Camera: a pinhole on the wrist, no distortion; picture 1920 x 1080 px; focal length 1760.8 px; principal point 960.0 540.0 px. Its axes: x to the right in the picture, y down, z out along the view. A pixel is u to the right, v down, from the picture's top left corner.
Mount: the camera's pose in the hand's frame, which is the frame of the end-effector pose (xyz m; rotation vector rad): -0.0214 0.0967 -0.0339 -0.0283 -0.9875 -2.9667
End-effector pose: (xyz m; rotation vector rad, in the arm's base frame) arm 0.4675 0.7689 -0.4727 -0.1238 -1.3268 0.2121
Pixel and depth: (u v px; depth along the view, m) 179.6 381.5 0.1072
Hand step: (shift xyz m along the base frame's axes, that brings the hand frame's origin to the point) -0.0516 0.1694 0.0011
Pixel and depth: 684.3 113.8 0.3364
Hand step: -0.2025 0.3563 -0.0001
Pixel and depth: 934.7 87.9 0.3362
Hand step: -0.2116 0.3490 -0.0467
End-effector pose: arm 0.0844 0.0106 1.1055 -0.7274 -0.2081 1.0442
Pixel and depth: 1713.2 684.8 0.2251
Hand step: -0.2893 0.0388 0.0024
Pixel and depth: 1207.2 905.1 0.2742
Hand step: -0.2883 0.1158 0.0384
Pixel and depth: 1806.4 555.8 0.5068
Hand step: -0.5966 0.0689 0.0793
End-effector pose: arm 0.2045 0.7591 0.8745 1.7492 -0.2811 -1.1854
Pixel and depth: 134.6 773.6 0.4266
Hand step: -0.0866 -0.4701 0.1210
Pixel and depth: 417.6 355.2 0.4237
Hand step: -0.0486 -0.4286 0.2299
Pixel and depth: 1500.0 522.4 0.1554
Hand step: -0.0488 -0.1064 0.1881
